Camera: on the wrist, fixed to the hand. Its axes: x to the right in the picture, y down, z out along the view.
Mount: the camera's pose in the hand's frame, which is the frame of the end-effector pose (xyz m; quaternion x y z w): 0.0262 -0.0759 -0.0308 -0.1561 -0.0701 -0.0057 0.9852
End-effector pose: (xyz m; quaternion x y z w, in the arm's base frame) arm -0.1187 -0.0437 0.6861 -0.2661 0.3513 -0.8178 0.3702
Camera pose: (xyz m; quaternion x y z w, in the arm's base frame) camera -0.1872 -0.0165 0.7304 -0.3793 0.4463 -0.7343 0.3431
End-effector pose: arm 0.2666 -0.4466 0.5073 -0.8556 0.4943 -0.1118 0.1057
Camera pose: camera 0.3326 -0.4344 0.5610 -0.8701 0.4922 0.0264 0.0046
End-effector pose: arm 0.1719 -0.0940 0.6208 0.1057 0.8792 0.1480 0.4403
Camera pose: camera 0.1274 -0.1617 0.5920 0.0408 0.8129 0.2732 0.5128
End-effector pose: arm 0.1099 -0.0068 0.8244 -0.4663 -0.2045 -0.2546 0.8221
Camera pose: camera 0.0873 -0.0726 0.8749 -0.6045 -0.2220 -0.2548 0.7214
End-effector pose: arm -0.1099 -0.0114 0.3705 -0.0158 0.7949 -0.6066 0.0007
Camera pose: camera -0.1349 -0.0024 0.4523 -0.0627 0.8777 -0.4724 0.0505
